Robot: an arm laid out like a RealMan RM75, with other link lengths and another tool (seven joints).
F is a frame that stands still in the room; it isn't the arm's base.
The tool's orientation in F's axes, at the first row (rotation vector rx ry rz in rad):
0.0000 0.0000 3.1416
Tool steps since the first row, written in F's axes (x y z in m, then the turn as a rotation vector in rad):
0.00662 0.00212 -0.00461 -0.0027 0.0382 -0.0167
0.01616 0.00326 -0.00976 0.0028 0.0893 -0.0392
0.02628 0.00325 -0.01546 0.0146 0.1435 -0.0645
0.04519 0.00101 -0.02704 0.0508 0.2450 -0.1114
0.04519 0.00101 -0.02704 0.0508 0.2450 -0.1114
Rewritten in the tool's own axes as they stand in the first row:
-0.00662 -0.00212 -0.00461 0.0027 -0.0382 -0.0167
-0.01616 -0.00326 -0.00976 -0.0028 -0.0893 -0.0392
-0.02628 -0.00325 -0.01546 -0.0146 -0.1435 -0.0645
-0.04519 -0.00101 -0.02704 -0.0508 -0.2450 -0.1114
-0.04519 -0.00101 -0.02704 -0.0508 -0.2450 -0.1114

